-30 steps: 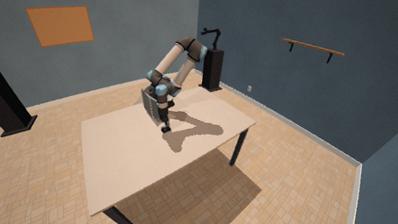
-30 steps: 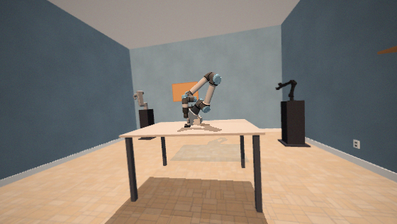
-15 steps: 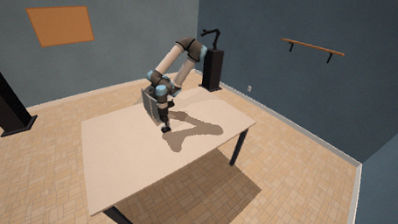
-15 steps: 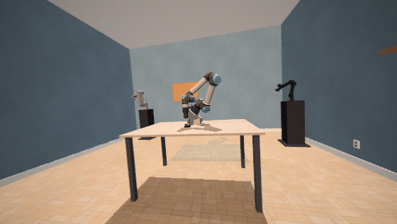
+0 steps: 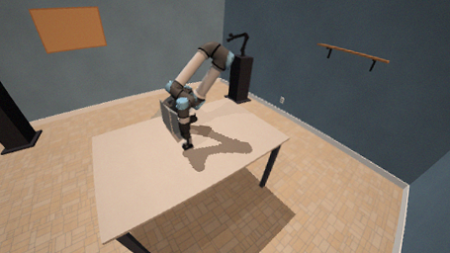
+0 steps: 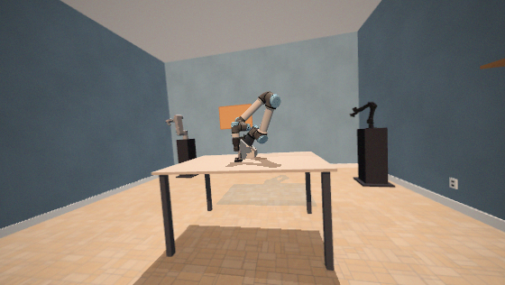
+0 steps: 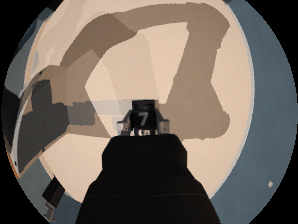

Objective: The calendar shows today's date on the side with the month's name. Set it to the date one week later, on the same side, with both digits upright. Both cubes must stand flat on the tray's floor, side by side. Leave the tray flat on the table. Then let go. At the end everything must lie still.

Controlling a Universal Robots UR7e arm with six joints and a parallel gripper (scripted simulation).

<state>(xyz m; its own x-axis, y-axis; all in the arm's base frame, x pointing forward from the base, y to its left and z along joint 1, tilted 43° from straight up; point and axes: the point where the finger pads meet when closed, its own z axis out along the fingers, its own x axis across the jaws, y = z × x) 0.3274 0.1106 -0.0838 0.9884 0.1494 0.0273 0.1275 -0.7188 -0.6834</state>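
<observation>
The calendar tray is 2 cm to the right of my hand and 5 cm below it. From my hand the other things lie so: dark calendar cube 3 cm to the right, 4 cm below.
</observation>
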